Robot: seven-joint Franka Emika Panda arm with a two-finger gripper.
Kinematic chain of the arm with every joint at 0, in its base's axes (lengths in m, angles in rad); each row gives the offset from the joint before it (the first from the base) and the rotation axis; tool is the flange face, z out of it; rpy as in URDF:
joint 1: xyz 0 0 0.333 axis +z
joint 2: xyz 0 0 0 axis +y
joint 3: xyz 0 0 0.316 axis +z
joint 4: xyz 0.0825 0 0 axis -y
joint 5: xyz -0.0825 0 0.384 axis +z
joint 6: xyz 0 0 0 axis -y
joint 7: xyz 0.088 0 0 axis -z
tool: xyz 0 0 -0.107 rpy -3.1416 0 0
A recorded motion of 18 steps. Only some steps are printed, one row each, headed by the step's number.
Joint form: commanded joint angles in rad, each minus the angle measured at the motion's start. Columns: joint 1, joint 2, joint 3, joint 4, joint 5, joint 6, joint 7.
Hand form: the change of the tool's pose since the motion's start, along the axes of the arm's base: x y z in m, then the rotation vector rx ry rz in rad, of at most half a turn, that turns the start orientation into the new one. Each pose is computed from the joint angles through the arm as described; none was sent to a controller.
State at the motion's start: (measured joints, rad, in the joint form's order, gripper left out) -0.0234 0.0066 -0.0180 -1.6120 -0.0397 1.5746 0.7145
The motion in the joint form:
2: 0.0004 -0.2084 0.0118 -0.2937 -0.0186 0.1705 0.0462
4: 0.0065 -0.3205 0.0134 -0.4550 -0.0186 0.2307 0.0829
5: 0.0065 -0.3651 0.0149 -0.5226 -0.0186 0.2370 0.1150
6: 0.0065 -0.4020 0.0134 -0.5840 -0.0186 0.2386 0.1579
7: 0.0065 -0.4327 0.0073 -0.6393 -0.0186 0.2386 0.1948
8: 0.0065 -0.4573 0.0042 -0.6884 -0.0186 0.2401 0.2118
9: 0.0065 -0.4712 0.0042 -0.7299 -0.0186 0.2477 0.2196
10: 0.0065 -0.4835 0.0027 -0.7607 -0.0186 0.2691 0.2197
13: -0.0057 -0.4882 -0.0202 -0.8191 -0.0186 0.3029 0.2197
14: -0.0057 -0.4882 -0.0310 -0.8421 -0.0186 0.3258 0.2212
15: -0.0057 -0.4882 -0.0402 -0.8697 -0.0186 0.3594 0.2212
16: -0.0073 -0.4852 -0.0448 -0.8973 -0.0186 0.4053 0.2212
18: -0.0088 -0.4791 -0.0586 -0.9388 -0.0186 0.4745 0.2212
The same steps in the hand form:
2: -0.0536 0.0070 -0.0150 -0.0195 -0.0866 -0.0239
4: -0.0879 0.0120 -0.0334 -0.0183 -0.0993 -0.0495
5: -0.1039 0.0132 -0.0452 -0.0187 -0.0841 -0.0795
6: -0.1184 0.0128 -0.0583 -0.0192 -0.0631 -0.1234
7: -0.1313 0.0102 -0.0717 -0.0187 -0.0400 -0.1655
8: -0.1423 0.0092 -0.0848 -0.0191 -0.0176 -0.1848
9: -0.1498 0.0095 -0.0982 -0.0204 0.0021 -0.1918
10: -0.1542 0.0092 -0.1060 -0.0190 -0.0007 -0.1920
13: -0.1617 -0.0045 -0.1290 -0.0087 0.0203 -0.2221
14: -0.1636 -0.0085 -0.1380 -0.0032 0.0209 -0.2319
15: -0.1654 -0.0116 -0.1483 0.0022 0.0153 -0.2384
16: -0.1657 -0.0134 -0.1586 0.0058 0.0002 -0.2421
18: -0.1669 -0.0184 -0.1745 0.0143 -0.0209 -0.2531

